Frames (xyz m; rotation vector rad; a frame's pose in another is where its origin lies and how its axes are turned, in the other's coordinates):
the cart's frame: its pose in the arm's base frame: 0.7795 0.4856 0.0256 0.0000 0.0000 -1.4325
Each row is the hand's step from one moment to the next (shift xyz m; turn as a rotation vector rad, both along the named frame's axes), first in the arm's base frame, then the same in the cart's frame.
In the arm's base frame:
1: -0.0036 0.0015 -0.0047 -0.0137 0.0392 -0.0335
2: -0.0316 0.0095 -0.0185 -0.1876 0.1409 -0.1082
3: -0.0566 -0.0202 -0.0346 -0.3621 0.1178 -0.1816
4: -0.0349 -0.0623 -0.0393 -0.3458 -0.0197 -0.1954
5: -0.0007 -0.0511 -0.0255 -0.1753 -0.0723 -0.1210
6: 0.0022 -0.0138 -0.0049 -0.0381 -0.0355 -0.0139
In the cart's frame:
1: -0.0020 -0.0034 -0.0047 -0.0407 -0.0082 -0.0335
2: -0.0138 -0.0300 -0.0185 -0.1654 -0.1664 -0.1082
3: 0.0122 -0.0588 -0.0346 -0.1666 -0.3424 -0.1816
4: 0.0569 -0.0432 -0.0393 -0.0282 -0.3452 -0.1954
5: 0.0505 -0.0077 -0.0255 0.0474 -0.1836 -0.1210
6: 0.0140 0.0003 -0.0049 0.0299 -0.0426 -0.0139

